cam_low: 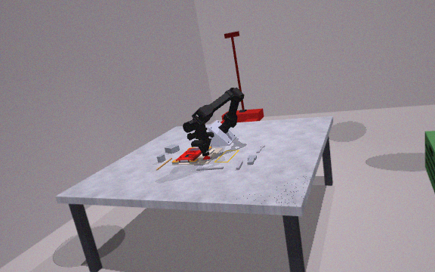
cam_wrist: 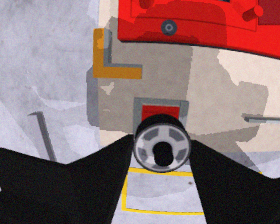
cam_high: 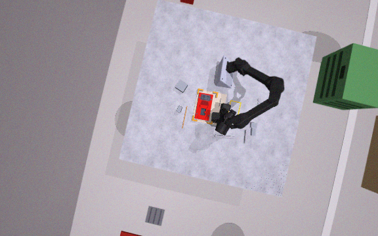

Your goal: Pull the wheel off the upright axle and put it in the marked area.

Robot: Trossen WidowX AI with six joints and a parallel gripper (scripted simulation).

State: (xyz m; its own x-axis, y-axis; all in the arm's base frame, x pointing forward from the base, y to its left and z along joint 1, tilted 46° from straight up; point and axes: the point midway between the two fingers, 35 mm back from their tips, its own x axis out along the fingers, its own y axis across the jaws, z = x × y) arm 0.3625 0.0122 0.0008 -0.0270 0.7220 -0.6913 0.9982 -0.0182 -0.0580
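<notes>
Now: the wheel right at my gripper tip. Round my gripper tip: black axle: 10 mm below.
</notes>
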